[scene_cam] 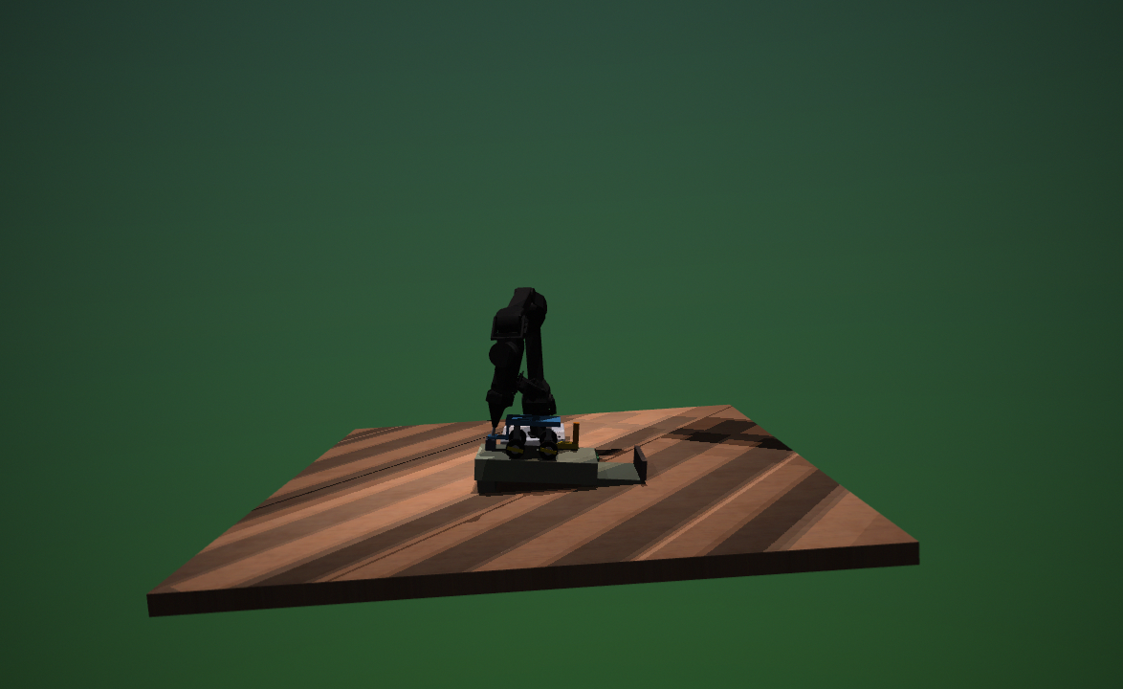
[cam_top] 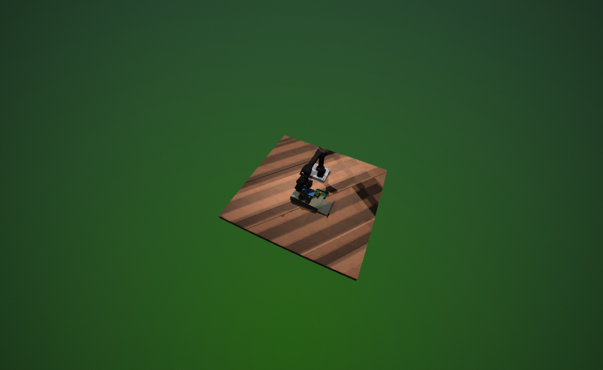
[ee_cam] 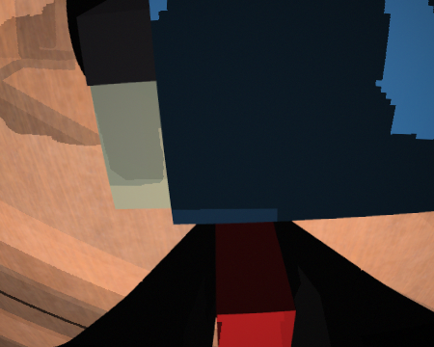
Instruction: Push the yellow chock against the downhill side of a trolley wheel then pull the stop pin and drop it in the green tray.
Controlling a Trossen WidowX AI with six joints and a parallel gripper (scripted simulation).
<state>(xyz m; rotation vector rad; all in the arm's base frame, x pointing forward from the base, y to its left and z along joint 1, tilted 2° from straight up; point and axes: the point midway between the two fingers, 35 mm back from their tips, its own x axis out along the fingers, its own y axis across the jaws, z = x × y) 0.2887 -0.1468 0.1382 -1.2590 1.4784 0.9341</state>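
The green tray is 70 mm behind my gripper tip, 210 mm to the left of it and 140 mm below it. Also, from my gripper tip: trolley: 40 mm ahead, 80 mm to the left, 30 mm below; red-headed stop pin: right at my gripper tip; ramp: 40 mm ahead, 90 mm to the left, 90 mm below.
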